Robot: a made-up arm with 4 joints. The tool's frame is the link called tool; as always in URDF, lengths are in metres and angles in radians.
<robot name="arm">
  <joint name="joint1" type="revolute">
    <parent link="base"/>
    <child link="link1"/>
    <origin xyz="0 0 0.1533"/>
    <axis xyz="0 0 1"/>
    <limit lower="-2.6" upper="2.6" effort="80" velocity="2.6"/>
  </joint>
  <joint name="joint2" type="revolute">
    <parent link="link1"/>
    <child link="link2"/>
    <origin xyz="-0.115 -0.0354 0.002"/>
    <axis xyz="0 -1 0"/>
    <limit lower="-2.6" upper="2.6" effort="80" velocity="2.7"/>
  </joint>
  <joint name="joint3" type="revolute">
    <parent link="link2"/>
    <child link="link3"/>
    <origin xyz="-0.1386 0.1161 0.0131"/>
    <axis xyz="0 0 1"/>
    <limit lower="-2.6" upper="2.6" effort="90" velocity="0.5"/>
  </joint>
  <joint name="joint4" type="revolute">
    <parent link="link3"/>
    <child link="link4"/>
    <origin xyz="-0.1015 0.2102 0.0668"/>
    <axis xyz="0 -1 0"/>
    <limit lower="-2.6" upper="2.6" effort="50" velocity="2.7"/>
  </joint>
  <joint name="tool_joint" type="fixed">
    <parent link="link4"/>
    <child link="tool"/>
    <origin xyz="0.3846 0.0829 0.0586"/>
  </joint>
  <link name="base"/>
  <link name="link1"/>
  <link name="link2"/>
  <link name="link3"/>
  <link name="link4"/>
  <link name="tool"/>
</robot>
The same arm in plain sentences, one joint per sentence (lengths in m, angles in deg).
The arm has four revolute joints in a row. What follows holds with every joint at zero, and every direction is one of the base frame's.
The first joint is mounted 0.1533 m along +z from the base frame's origin and turns about +z, from -148.97 to 148.97 deg.
The second joint is mounted 0.115 m along -x and 0.0354 m along -y and 0.002 m along +z from the first joint and turns about -y, from -148.97 to 148.97 deg.
The third joint is mounted 0.1386 m along -x and 0.1161 m along +y and 0.0131 m along +z from the second joint and turns about +z, from -148.97 to 148.97 deg.
The fourth joint is mounted 0.1015 m along -x and 0.2102 m along +y and 0.0668 m along +z from the third joint and turns about -y, from -148.97 to 148.97 deg.
The tool frame, which is the frame that the pose is given for, is mounted 0.3846 m along +x and 0.0829 m along +y and 0.0586 m along +z from the fourth joint; its axes are parallel to the base frame's.

